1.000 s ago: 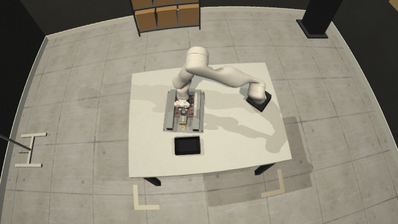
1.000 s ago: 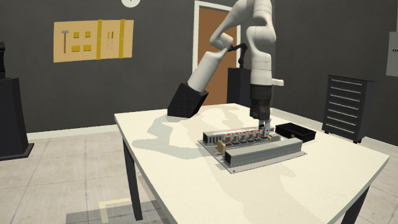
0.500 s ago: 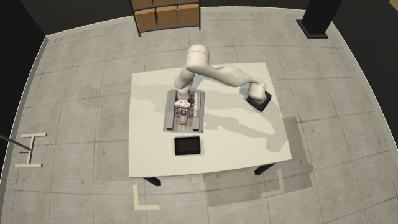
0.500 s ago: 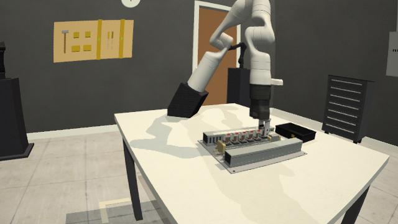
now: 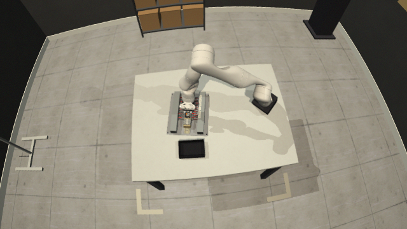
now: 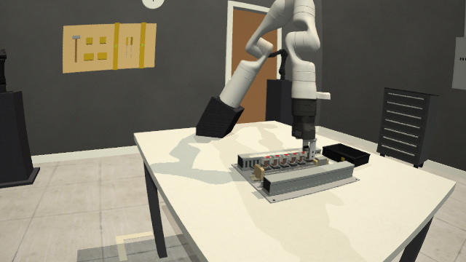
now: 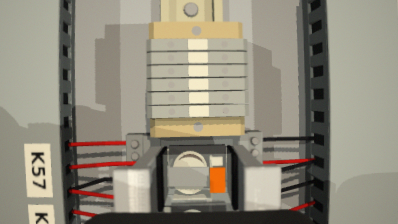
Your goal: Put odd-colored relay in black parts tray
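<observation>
Now: the clear relay 10 mm below my hand. Also, from my hand: black parts tray 220 mm to the left, 50 mm below, 10 mm ahead; then relay panel 40 mm to the right, 40 mm below, 10 mm behind.
</observation>
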